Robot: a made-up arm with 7 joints. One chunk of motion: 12 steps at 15 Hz.
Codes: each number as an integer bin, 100 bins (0 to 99) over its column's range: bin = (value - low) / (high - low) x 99, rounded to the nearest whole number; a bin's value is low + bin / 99 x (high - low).
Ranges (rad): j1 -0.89..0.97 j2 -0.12..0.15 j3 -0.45..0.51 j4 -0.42..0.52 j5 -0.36..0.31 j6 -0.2..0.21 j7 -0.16..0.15
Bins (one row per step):
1: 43 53 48 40 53 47 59
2: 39 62 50 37 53 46 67
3: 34 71 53 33 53 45 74
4: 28 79 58 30 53 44 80
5: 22 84 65 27 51 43 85
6: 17 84 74 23 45 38 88
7: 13 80 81 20 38 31 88
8: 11 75 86 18 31 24 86
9: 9 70 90 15 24 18 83
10: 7 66 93 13 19 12 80
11: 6 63 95 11 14 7 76
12: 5 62 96 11 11 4 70
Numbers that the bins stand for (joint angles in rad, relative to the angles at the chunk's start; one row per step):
1: -0.0821 0.0245 0.0155 -0.0402 -0.0013 -0.0054 0.0247
2: -0.1573 0.0491 0.0348 -0.0687 -0.0013 -0.0095 0.0498
3: -0.2512 0.0736 0.0639 -0.1067 -0.0013 -0.0136 0.0717
4: -0.3639 0.0955 0.1124 -0.1352 -0.0013 -0.0178 0.0905
5: -0.4767 0.1091 0.1803 -0.1636 -0.0148 -0.0219 0.1062
6: -0.5706 0.1091 0.2676 -0.2016 -0.0555 -0.0426 0.1156
7: -0.6458 0.0982 0.3355 -0.2301 -0.1028 -0.0716 0.1156
8: -0.6833 0.0845 0.3839 -0.2491 -0.1502 -0.1006 0.1093
9: -0.7209 0.0709 0.4227 -0.2776 -0.1976 -0.1255 0.0999
10: -0.7585 0.0600 0.4518 -0.2966 -0.2314 -0.1503 0.0905
11: -0.7773 0.0518 0.4712 -0.3156 -0.2653 -0.1710 0.0780
12: -0.7961 0.0491 0.4809 -0.3156 -0.2856 -0.1834 0.0592

